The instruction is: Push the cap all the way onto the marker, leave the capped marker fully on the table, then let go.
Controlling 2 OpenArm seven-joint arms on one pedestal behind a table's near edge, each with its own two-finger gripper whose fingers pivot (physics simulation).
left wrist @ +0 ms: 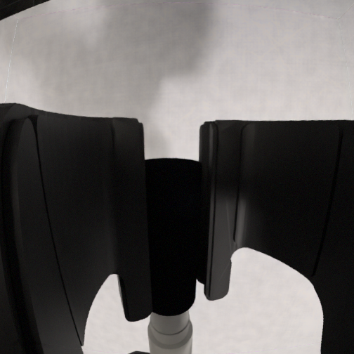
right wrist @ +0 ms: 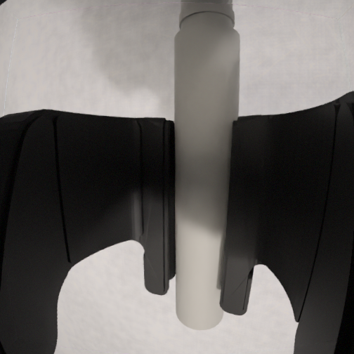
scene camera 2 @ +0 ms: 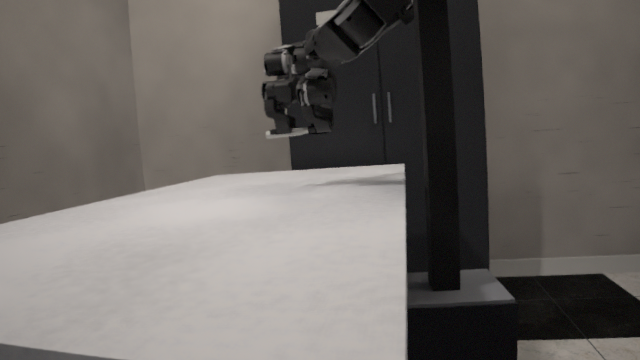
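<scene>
The black cap [left wrist: 173, 250] is upright in the left wrist view, between the fingers of my left gripper [left wrist: 173, 225] [scene camera 2: 320, 131], which is shut on it. The pale marker [left wrist: 170, 342] [right wrist: 201, 280] [scene camera 2: 297, 132] enters the cap's open end; a short stretch of its narrow neck shows between the cap's rim and the wider collar. My right gripper [right wrist: 201, 200] [scene camera 2: 281, 132] is shut on the marker's body. The marker is held level above the table in scene camera 2, where the cap cannot be made out against the dark gripper.
The white table [scene camera 2: 225, 260] lies below both grippers, its edge nearest the pedestal at the right in scene camera 2. The robot's dark post [scene camera 2: 442, 150] stands beside that edge. A dark cabinet [scene camera 2: 350, 145] stands behind the arms.
</scene>
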